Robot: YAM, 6 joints.
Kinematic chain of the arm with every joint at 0, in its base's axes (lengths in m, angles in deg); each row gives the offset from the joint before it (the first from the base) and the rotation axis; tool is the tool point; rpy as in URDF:
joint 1: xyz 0 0 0.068 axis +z
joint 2: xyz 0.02 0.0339 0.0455 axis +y
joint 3: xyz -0.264 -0.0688 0 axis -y
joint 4: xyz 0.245 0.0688 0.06 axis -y
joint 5: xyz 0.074 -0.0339 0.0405 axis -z
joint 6: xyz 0.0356 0 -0.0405 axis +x
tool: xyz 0 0 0 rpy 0 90 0
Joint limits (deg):
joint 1: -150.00..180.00
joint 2: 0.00..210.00
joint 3: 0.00..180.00
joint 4: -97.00..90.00
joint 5: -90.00..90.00
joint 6: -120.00..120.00
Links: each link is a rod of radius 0.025 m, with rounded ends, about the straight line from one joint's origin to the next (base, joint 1, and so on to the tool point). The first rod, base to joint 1, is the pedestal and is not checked.
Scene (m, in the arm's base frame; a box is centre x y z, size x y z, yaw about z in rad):
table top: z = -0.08
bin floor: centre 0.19 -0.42 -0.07 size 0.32 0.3 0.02 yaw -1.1
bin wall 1: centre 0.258 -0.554 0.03 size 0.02 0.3 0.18 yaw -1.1
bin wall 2: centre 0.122 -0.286 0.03 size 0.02 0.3 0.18 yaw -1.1
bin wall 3: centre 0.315 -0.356 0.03 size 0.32 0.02 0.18 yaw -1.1
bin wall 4: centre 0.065 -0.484 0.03 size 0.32 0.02 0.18 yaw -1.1
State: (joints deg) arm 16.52 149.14 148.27 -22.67 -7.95 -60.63
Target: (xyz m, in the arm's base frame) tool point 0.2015 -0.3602 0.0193
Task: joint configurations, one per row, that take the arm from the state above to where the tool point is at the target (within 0.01 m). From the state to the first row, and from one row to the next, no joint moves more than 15 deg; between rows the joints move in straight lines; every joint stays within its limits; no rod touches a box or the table.
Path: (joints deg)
1: 3.62 143.87 139.89 -28.91 -6.84 -60.63
2: -9.28 138.60 131.52 -35.15 -5.74 -60.63
3: -22.19 133.33 123.14 -41.38 -4.63 -60.63
4: -35.09 128.06 114.77 -47.62 -3.53 -60.63
5: -47.99 122.79 106.39 -53.86 -2.42 -60.63
6: -60.89 117.52 98.01 -60.10 -1.31 -60.63
7: -60.89 130.32 96.04 -56.93 -1.29 -60.63
8: -60.89 143.12 94.06 -53.76 -1.27 -60.63

